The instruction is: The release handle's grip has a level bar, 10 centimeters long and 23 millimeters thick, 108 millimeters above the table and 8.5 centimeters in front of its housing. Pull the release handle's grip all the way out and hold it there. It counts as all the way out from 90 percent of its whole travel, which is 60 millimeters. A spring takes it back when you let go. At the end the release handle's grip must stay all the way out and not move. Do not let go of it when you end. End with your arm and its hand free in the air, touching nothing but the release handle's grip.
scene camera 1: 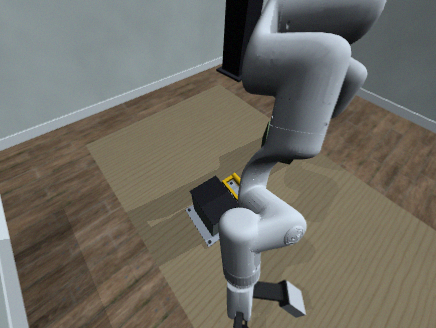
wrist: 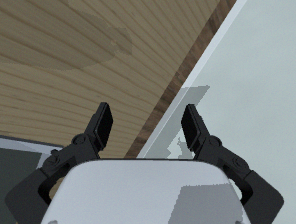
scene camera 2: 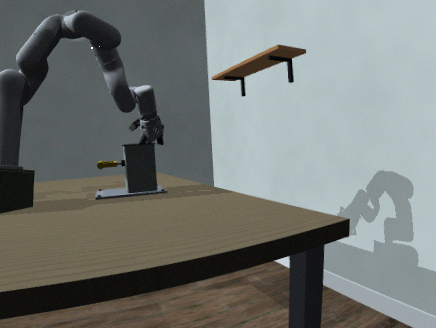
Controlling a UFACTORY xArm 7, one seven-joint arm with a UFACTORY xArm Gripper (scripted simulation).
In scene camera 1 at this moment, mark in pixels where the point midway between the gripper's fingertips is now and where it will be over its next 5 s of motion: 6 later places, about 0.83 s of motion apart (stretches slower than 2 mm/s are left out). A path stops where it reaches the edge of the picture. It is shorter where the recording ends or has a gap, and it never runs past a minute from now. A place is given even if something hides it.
The gripper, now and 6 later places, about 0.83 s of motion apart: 243,310; 263,245; 263,196; 252,183; 248,177; 246,177; 246,176
